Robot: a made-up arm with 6 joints.
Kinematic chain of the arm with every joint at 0, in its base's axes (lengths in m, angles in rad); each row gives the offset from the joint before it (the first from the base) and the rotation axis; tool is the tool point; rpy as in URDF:
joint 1: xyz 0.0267 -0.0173 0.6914 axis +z
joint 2: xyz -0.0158 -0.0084 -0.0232 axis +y
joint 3: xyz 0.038 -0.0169 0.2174 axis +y
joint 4: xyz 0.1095 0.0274 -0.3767 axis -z
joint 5: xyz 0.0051 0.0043 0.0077 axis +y
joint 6: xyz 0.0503 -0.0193 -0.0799 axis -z
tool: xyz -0.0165 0.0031 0.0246 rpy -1.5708 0 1.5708
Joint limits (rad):
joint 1: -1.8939..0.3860
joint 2: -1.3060..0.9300
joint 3: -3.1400..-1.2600
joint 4: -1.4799..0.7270
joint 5: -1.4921..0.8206
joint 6: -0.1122..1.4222
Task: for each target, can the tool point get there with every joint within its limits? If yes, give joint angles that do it. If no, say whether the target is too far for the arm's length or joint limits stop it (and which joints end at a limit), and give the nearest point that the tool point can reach.
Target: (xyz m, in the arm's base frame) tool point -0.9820 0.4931 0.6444
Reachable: no: too far | nearest point -0.5761 0.2877 0.7338 | short by 0.464 m
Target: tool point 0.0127 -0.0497 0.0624
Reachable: no: joint limits stop it (at a limit: joint 1, joint 2, joint 3, joint 4, joint 5, joint 6) | nearest point -0.1024 -0.4033 0.3892 | short by 0.495 m
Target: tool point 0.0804 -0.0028 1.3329
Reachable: yes | joints -0.1602 -0.2119 -2.4879 -1.1531 0.3224 0.6034
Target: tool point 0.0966 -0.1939 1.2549
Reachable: yes | joints -1.2066 -0.4087 -1.8689 -0.3186 0.6107 0.7307
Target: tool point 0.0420 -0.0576 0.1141
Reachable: no: joint limits stop it (at a limit: joint 2, joint 3, joint 4, joint 5, joint 6) | nearest point 0.1712 -0.3978 0.3892 | short by 0.456 m
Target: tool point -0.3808 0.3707 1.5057
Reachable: no: too far | nearest point -0.2549 0.2508 1.2395 | short by 0.318 m
